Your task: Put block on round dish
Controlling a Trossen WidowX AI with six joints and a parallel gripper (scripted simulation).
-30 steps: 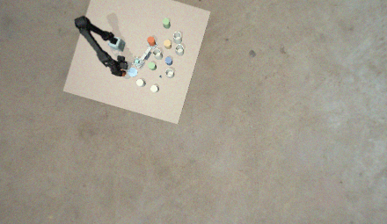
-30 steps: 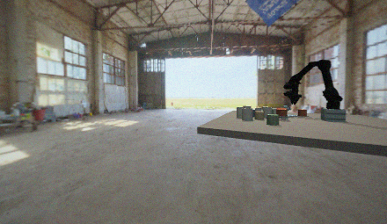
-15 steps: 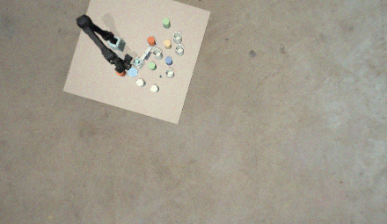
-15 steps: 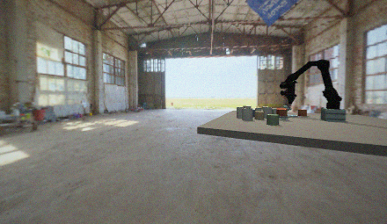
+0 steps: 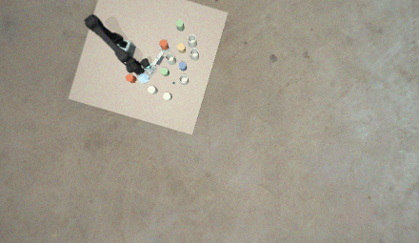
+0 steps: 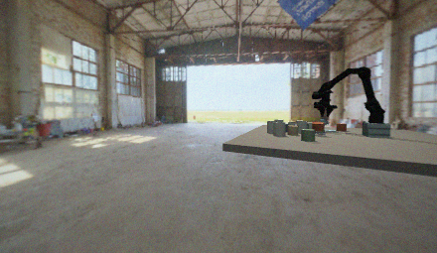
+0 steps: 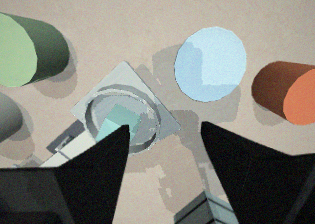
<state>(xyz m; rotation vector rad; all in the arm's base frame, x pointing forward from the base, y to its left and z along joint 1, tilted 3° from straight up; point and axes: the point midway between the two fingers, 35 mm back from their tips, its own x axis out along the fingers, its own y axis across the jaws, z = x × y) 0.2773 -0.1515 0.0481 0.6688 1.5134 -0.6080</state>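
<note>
The pale teal block is 40 mm to the left of my gripper tip, 40 mm below it and 20 mm ahead of it. From my gripper tip the other things lie so: orange cup 140 mm to the right, 130 mm behind, 90 mm below; then balance 160 mm to the left, 90 mm below, 40 mm ahead; then round light-blue dish 120 mm below, 70 mm to the right, 30 mm behind.
</note>
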